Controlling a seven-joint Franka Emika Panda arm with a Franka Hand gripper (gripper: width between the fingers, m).
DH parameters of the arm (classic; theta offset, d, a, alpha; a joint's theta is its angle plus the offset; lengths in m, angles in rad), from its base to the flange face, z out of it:
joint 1: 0 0.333 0 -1.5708
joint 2: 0 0 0 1.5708
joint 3: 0 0.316 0.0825 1.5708
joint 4: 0 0 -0.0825 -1.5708
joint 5: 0 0.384 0 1.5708
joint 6: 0 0 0.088 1.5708
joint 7: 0 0.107 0 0
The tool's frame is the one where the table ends.
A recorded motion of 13 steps. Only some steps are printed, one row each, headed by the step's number.
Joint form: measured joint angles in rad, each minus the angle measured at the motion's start. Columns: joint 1, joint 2, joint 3, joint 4, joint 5, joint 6, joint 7.
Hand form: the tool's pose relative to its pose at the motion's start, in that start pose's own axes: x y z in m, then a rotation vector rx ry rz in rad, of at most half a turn. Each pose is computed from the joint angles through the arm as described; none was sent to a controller.
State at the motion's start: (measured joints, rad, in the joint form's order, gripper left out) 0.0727 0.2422 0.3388 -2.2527 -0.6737 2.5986 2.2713
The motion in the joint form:
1: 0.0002 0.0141 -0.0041 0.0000 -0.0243 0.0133 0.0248
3: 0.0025 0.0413 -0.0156 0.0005 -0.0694 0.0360 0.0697
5: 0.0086 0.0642 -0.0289 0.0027 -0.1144 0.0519 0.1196
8: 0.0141 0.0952 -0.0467 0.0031 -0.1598 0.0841 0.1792
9: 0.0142 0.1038 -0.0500 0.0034 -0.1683 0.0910 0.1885
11: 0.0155 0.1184 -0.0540 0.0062 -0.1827 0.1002 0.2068
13: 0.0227 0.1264 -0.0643 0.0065 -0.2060 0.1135 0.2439
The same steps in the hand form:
1: -0.0010 0.0016 0.0062 0.0036 -0.0003 0.0048
3: -0.0020 0.0051 0.0185 0.0073 0.0004 0.0136
5: -0.0031 0.0081 0.0288 0.0118 0.0052 0.0260
8: -0.0041 0.0128 0.0428 0.0160 -0.0020 0.0492
9: -0.0042 0.0142 0.0467 0.0146 -0.0044 0.0520
11: -0.0056 0.0159 0.0524 0.0130 -0.0082 0.0578
13: -0.0066 0.0174 0.0559 0.0206 -0.0096 0.0738

